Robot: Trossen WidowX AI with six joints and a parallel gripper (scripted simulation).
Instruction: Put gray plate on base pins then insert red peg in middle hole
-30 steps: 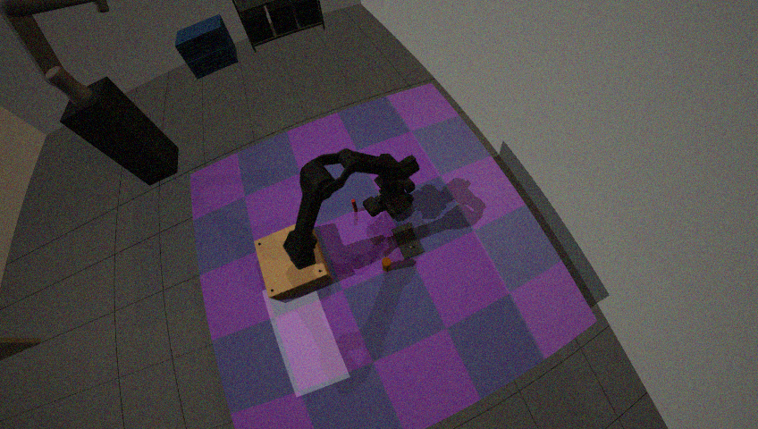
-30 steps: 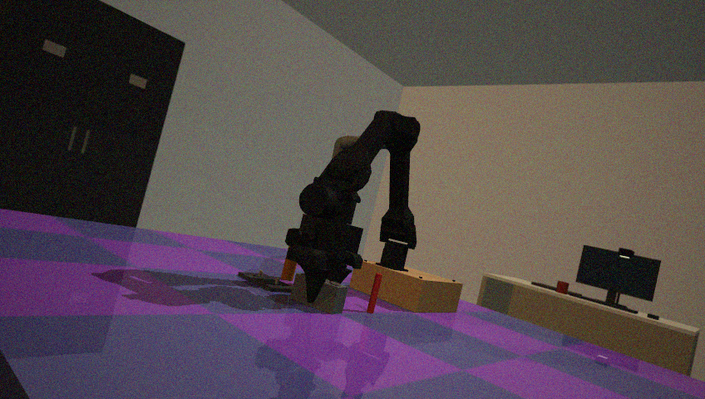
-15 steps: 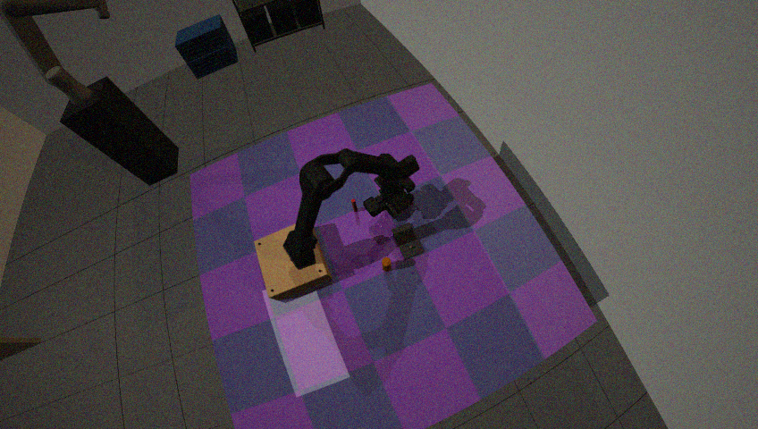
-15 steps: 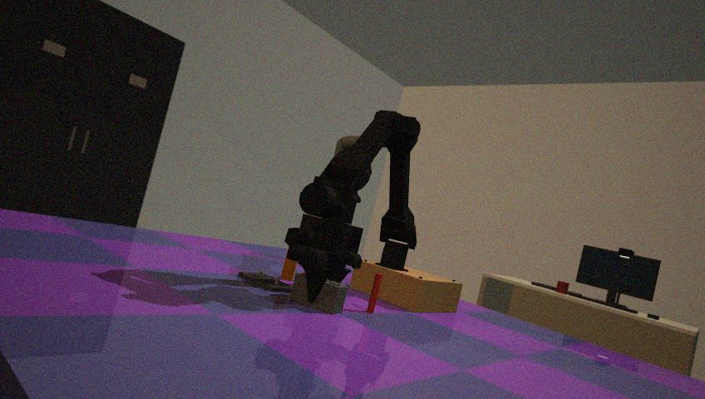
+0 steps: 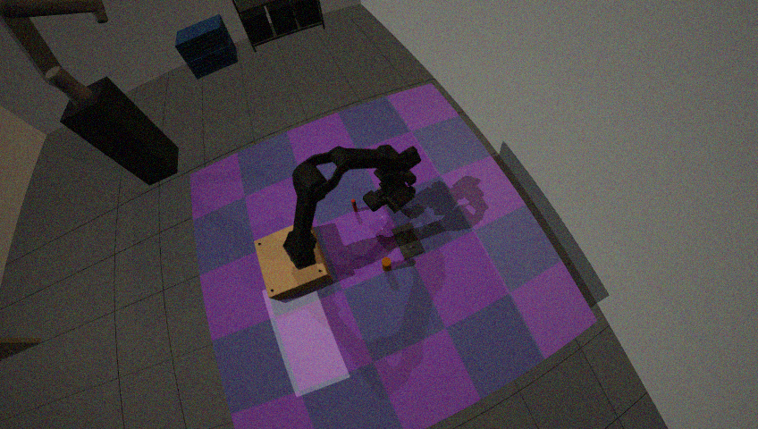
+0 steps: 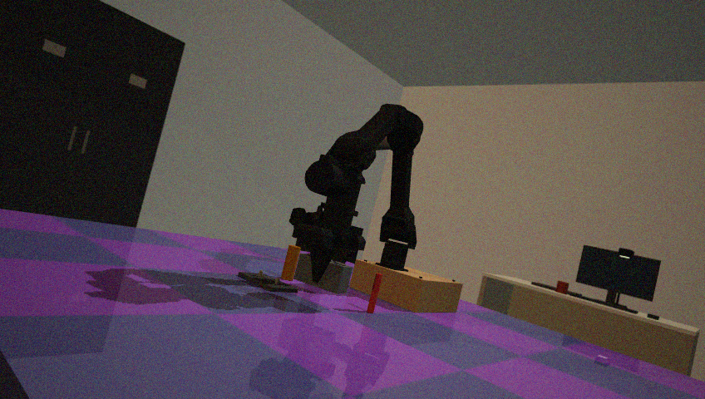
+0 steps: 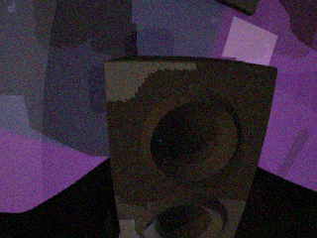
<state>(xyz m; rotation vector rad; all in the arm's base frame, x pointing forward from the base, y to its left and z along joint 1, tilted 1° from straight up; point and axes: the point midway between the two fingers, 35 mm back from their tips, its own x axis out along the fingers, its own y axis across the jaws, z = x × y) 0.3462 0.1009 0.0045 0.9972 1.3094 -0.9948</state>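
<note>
The base lies 15 cm to the right of my gripper tip and 4 cm below it. From my gripper tip the other things lie so: red peg (13 cm behind, 3 cm to the left, 1 cm below); gray plate (3 cm above); orange peg (21 cm to the right, 10 cm behind, 1 cm below).
</note>
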